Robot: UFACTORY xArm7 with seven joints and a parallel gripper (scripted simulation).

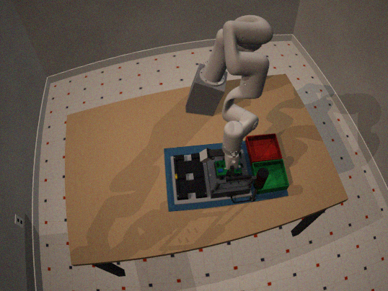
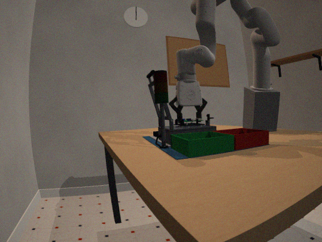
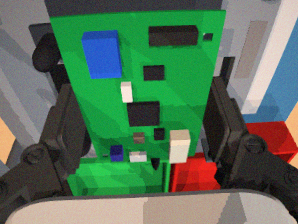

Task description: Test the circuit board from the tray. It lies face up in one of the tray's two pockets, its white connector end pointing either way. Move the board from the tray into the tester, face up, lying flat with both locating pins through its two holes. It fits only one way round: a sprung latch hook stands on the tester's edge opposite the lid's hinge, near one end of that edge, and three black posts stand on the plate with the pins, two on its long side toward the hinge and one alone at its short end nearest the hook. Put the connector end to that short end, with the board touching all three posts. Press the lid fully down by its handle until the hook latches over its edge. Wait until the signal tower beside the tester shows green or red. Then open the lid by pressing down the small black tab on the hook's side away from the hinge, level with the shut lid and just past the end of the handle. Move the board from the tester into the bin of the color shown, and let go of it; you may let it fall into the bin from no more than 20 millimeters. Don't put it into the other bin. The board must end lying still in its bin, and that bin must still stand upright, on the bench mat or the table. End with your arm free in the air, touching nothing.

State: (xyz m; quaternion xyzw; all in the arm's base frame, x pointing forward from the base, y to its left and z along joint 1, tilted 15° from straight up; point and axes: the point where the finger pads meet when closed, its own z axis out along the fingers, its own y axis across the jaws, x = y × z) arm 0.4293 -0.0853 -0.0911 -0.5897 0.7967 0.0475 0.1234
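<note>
Now: hand right at the green circuit board. Also, from my hand: green bin (100 mm ahead, 180 mm to the left, 70 mm below); latch hook (40 mm behind, 70 mm to the left); tester lid (120 mm ahead, 30 mm to the right, 100 mm above).
</note>
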